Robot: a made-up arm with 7 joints. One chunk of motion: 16 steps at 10 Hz.
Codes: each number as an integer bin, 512 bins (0 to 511) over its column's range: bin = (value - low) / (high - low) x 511, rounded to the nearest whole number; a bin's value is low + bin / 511 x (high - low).
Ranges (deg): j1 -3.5..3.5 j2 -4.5..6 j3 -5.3..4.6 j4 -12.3..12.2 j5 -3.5..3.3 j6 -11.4..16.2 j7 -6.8..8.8
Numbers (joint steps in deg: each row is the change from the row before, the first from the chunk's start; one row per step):
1: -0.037 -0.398 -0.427 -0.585 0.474 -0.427 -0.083
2: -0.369 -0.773 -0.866 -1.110 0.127 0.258 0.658
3: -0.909 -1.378 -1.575 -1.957 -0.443 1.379 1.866
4: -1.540 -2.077 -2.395 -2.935 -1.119 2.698 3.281
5: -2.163 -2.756 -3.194 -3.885 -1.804 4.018 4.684
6: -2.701 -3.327 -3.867 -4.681 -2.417 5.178 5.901
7: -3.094 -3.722 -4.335 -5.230 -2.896 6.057 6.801
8: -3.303 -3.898 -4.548 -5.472 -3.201 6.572 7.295
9: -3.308 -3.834 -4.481 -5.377 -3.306 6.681 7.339
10: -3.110 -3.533 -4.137 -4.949 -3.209 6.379 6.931
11: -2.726 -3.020 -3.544 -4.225 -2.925 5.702 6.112
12: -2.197 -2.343 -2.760 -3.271 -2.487 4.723 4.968
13: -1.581 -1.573 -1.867 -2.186 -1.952 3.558 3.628
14: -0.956 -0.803 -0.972 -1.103 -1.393 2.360 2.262
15: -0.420 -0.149 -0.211 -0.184 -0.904 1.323 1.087
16: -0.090 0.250 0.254 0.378 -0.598 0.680 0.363
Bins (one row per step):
1: 253 200 252 244 299 203 220
2: 229 181 229 233 273 216 244
3: 189 152 192 216 230 237 284
4: 143 118 150 195 179 261 330
5: 98 85 109 176 127 285 376
6: 58 57 74 159 81 307 416
7: 30 38 50 147 45 323 446
8: 14 29 39 142 22 333 462
9: 14 32 42 144 15 335 463
10: 28 47 60 153 22 329 450
11: 57 72 91 168 43 317 423
12: 95 105 131 188 76 299 385
13: 140 142 177 211 116 277 342
14: 186 180 223 234 158 255 297
15: 225 212 263 253 195 236 258
16: 249 231 287 264 218 224 235

